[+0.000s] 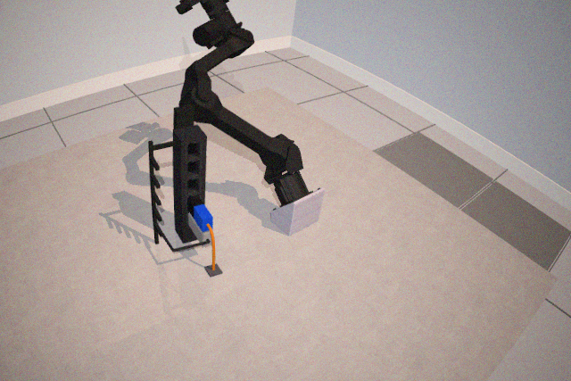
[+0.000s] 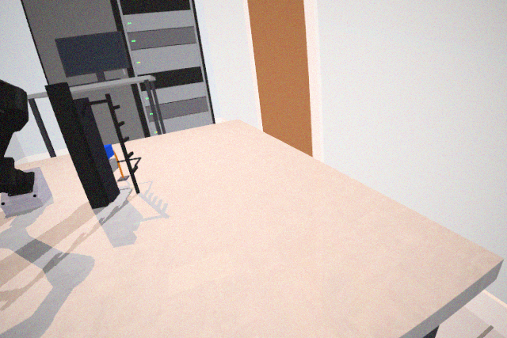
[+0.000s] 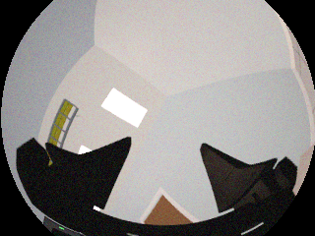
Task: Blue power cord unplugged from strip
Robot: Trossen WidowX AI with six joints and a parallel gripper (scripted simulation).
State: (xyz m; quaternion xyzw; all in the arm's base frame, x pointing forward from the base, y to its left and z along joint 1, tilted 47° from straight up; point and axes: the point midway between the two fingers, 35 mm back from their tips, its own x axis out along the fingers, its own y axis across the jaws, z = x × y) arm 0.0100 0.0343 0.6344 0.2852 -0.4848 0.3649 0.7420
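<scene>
Now: the blue plug 210 mm ahead of my gripper tip, 420 mm to the left of it and 430 mm below it.
</scene>
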